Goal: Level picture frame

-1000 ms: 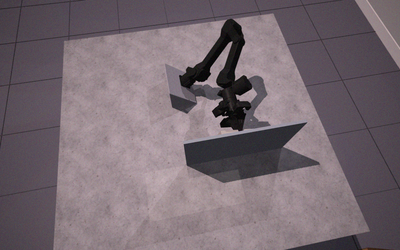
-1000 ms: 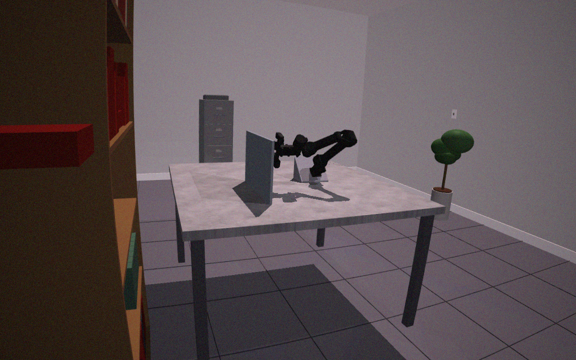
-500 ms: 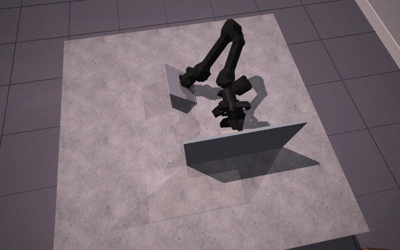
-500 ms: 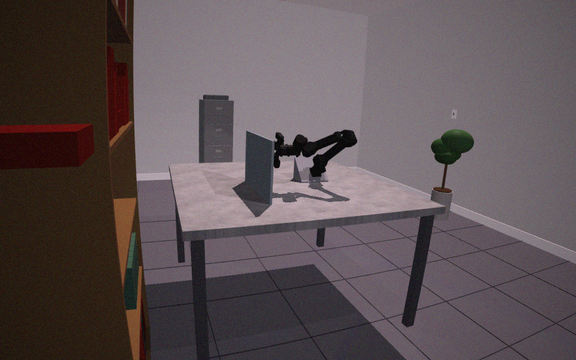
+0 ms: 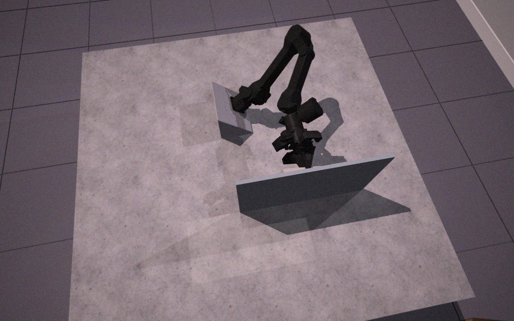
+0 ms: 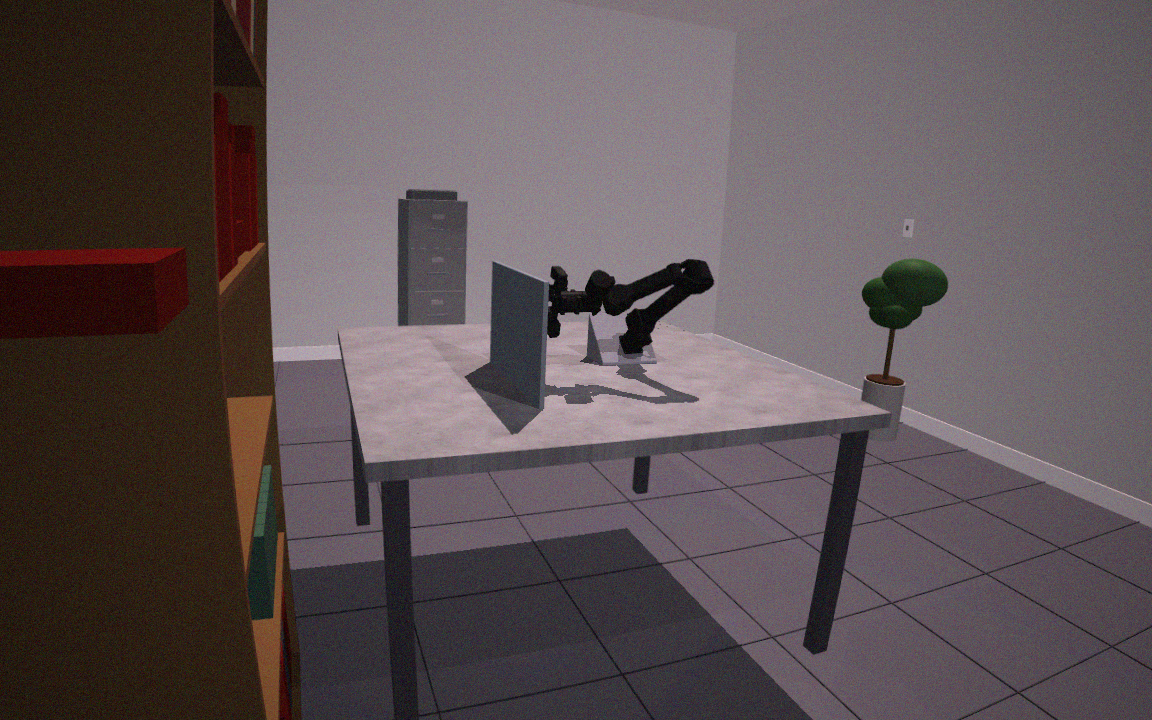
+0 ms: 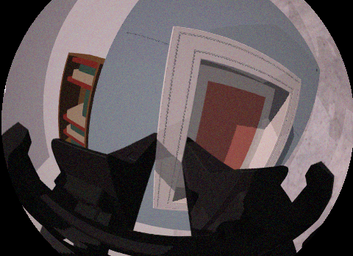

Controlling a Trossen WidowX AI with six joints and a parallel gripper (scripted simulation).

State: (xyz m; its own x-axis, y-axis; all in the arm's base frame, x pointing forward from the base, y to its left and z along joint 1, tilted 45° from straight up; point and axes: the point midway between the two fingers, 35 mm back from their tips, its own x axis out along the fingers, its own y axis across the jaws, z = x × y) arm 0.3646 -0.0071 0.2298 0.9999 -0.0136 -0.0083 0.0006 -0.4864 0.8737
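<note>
Right now the picture frame is 50 mm below my gripper tip and 10 mm to the right of it. The rest, counted from my gripper tip: wall panel: 60 mm below, 20 mm ahead, 10 mm to the left.
</note>
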